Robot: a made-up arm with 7 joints.
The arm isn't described. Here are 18 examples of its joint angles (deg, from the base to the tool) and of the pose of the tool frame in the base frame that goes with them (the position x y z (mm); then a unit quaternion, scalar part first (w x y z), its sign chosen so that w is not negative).
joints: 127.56 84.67 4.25 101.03 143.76 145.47 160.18
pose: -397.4 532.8 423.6 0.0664 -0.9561 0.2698 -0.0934
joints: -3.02 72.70 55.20 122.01 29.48 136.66 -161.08
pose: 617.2 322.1 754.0 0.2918 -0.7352 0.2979 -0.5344
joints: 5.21 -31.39 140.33 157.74 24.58 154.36 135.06
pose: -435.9 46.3 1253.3 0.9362 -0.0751 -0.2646 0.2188
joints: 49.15 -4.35 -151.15 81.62 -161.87 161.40 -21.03
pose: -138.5 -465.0 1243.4 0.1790 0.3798 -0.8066 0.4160
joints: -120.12 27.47 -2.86 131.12 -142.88 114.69 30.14
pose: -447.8 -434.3 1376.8 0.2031 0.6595 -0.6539 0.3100
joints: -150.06 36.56 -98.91 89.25 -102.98 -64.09 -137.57
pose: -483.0 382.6 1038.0 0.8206 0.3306 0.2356 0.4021
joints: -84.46 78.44 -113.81 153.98 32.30 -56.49 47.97
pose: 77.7 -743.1 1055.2 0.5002 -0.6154 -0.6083 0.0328
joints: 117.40 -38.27 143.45 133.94 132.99 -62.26 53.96
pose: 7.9 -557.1 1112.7 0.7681 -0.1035 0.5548 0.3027
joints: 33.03 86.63 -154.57 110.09 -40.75 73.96 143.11
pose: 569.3 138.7 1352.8 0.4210 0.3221 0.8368 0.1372
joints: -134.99 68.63 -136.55 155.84 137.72 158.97 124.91
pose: -537.5 -387.4 1016.7 0.6985 -0.0713 -0.3036 0.6441
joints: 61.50 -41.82 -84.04 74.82 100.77 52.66 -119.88
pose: 602.0 -430.8 1048.5 0.4130 0.3087 -0.8566 -0.0192
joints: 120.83 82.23 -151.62 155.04 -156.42 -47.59 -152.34
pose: -182.4 722.6 1109.3 0.1764 -0.0092 -0.9342 0.3098
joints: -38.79 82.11 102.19 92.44 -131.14 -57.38 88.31
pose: 555.1 157.1 1019.5 0.2596 0.8254 -0.4440 0.2329
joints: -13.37 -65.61 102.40 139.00 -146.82 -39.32 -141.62
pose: -521.2 503.2 950.3 0.5424 0.5092 -0.3390 0.5759
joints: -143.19 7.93 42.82 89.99 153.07 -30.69 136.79
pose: -246.8 -533.7 1013.0 0.7974 -0.4966 -0.0721 -0.3351
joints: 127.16 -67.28 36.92 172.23 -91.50 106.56 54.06
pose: 596.8 -420.3 1178.7 0.5200 0.8111 -0.0727 -0.2578
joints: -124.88 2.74 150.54 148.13 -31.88 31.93 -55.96
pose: 178.1 125.1 1684.0 0.3422 -0.4157 -0.7789 0.3215
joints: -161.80 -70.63 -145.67 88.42 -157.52 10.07 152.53
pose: 369.4 569.8 377.6 0.9084 0.3052 -0.2470 0.1437
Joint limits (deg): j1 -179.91..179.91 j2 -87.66..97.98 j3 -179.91..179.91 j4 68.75..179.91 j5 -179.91..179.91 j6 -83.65..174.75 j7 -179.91..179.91
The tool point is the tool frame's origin. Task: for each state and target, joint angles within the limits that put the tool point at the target. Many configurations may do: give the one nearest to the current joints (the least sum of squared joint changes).
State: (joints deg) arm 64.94 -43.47 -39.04 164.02 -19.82 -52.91 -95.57
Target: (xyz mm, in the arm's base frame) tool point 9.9 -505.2 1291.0
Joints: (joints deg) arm 92.81 -45.50 -37.85 161.84 -18.88 -70.80 -94.02
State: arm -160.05 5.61 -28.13 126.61 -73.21 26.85 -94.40
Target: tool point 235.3 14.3 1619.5
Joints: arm -172.36 -16.50 -24.63 174.69 -70.31 -2.62 -93.11
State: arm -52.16 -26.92 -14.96 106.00 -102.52 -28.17 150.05
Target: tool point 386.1 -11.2 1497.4
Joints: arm -30.07 -14.62 12.95 113.56 -96.35 -18.24 148.70
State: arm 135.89 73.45 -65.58 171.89 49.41 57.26 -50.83
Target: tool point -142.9 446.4 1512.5
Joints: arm 115.09 25.00 -66.67 179.91 42.34 95.81 -53.59
